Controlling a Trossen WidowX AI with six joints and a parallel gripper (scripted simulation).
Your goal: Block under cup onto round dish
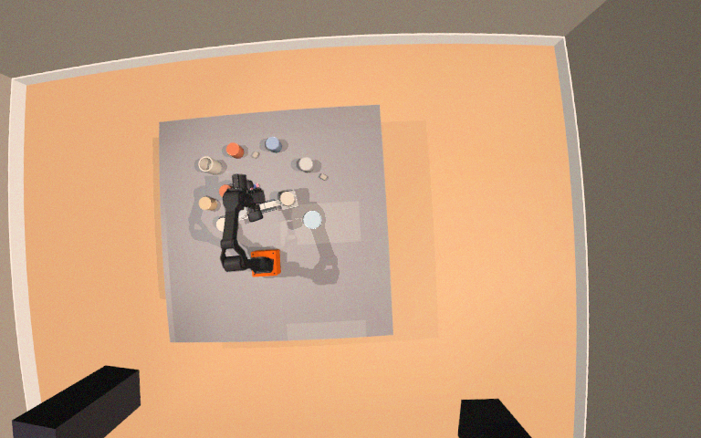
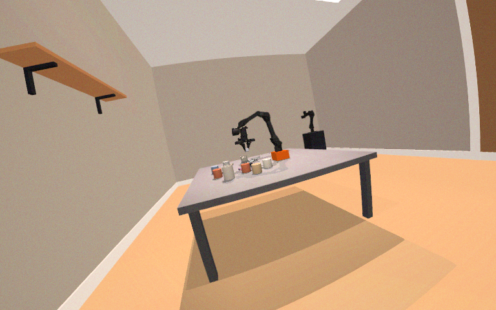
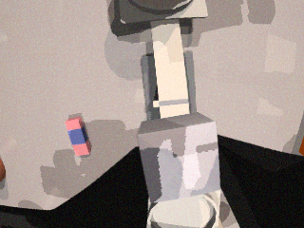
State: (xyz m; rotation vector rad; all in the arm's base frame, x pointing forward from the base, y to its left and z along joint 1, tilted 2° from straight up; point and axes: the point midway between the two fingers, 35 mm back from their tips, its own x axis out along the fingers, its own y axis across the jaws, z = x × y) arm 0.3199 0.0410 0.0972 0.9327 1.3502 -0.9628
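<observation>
Right now my gripper tip is 26 cm to the left of the pale blue round dish, 15 cm above it and 8 cm past it. The rest, counted from my gripper tip: blue eraser 14 cm below, 10 cm ahead, 8 cm to the left; then pale grey block 1 cm above; then balance beam 11 cm below, 1 cm behind.
</observation>
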